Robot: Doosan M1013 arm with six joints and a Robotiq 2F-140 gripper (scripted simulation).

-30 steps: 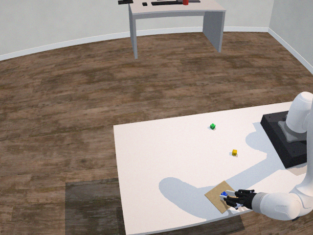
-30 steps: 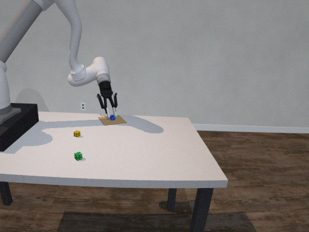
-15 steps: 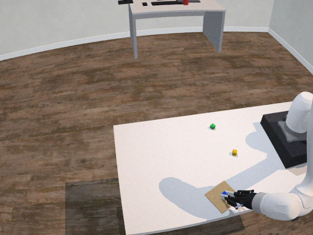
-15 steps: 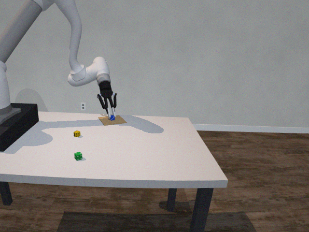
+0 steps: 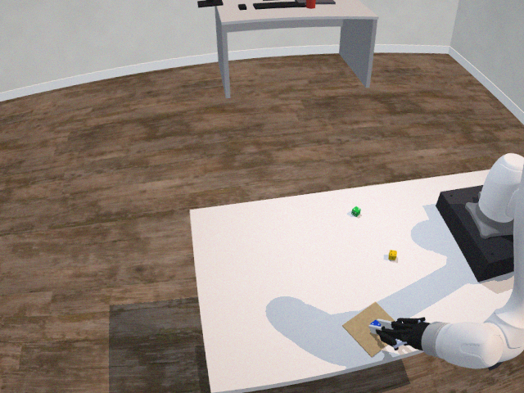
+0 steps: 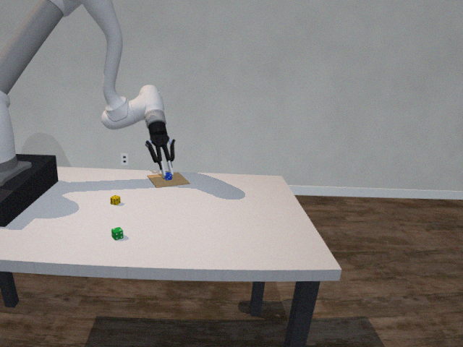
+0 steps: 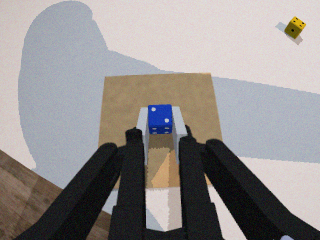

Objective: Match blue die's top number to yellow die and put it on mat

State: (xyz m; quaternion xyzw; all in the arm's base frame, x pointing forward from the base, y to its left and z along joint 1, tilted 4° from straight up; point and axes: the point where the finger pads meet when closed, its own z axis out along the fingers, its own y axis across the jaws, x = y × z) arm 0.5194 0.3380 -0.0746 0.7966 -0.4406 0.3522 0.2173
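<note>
Right now the tan mat is 10 mm ahead of my hand, 20 mm to the right of it and 40 mm below it. From my hand the other things lie so: yellow die (110 mm behind, 290 mm to the right, 30 mm below); blue die (10 mm ahead, 20 mm to the right, 20 mm below); green die (20 mm behind, 500 mm to the right, 30 mm below).
</note>
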